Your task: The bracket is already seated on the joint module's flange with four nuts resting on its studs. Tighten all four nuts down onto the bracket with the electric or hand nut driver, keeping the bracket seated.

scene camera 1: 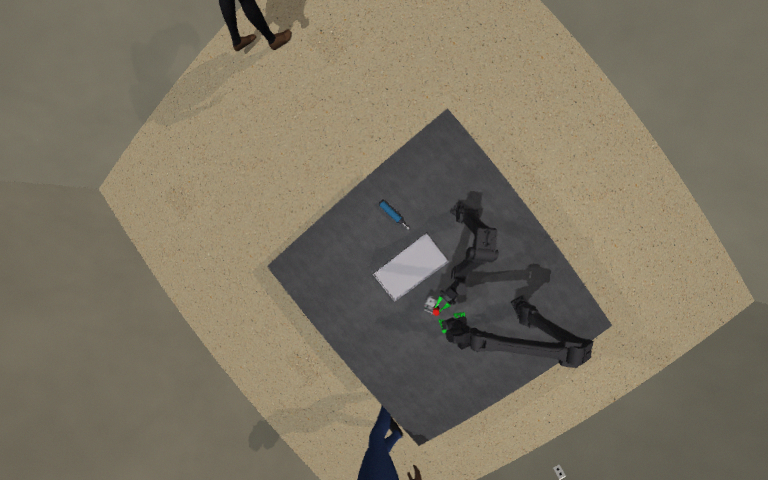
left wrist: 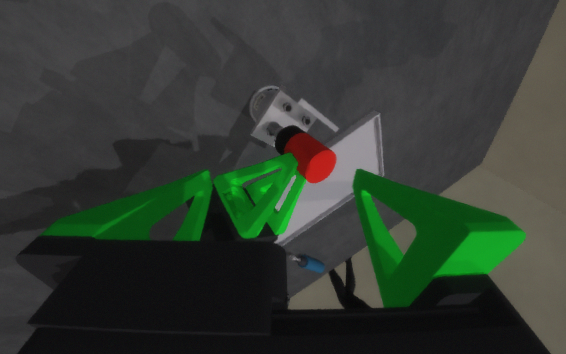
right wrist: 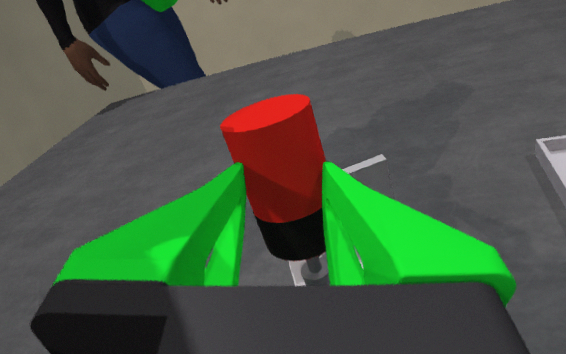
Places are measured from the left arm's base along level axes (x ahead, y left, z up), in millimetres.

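Pixels of known places: left gripper, between the fingertips: [scene camera 1: 446,317] [left wrist: 282,177] [right wrist: 87,117]; right gripper, between the fingertips: [scene camera 1: 437,309] [left wrist: 301,161] [right wrist: 283,176]; left arm's base, origin of its link: [scene camera 1: 520,306]; right arm's base, origin of its link: [scene camera 1: 462,212].
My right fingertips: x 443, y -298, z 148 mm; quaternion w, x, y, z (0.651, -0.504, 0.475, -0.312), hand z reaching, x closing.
Note:
Ahead of a thing's pixels: the offset from my right fingertips to its top centre. "spot": to the spot under its first point.
The pale bracket [scene camera 1: 431,302] [left wrist: 276,118] sits on the round joint module @[21 mm ahead, 9 mm right, 74 mm down] [left wrist: 258,101]; part of it shows in the right wrist view [right wrist: 366,164]. Two nuts @[26 mm ahead, 15 mm left, 72 mm down] [left wrist: 287,106] @[45 mm ahead, 15 mm right, 72 mm down] [left wrist: 306,120] show on its face; the other nut positions are hidden or unclear. My right gripper [scene camera 1: 438,309] [left wrist: 301,161] [right wrist: 283,176] is shut on the red and black nut driver @[5 mm ahead, 4 mm left, 24 mm up] [scene camera 1: 435,312] [left wrist: 314,159] [right wrist: 280,165]. The driver's grey tip is at one corner of the bracket; its exact seating on a nut is unclear. My left gripper [scene camera 1: 452,318] is open and empty, near the right gripper.
A white tray @[28 mm ahead, 258 mm right, 132 mm down] [scene camera 1: 394,298] [left wrist: 379,145] [right wrist: 542,150] lies beside the bracket. A blue hand driver @[spot: 50 mm back, 616 mm right, 107 mm down] [scene camera 1: 390,211] [left wrist: 313,263] lies beyond the tray. The two arms are close together near the bracket. People stand around the dark table top [scene camera 1: 419,396].

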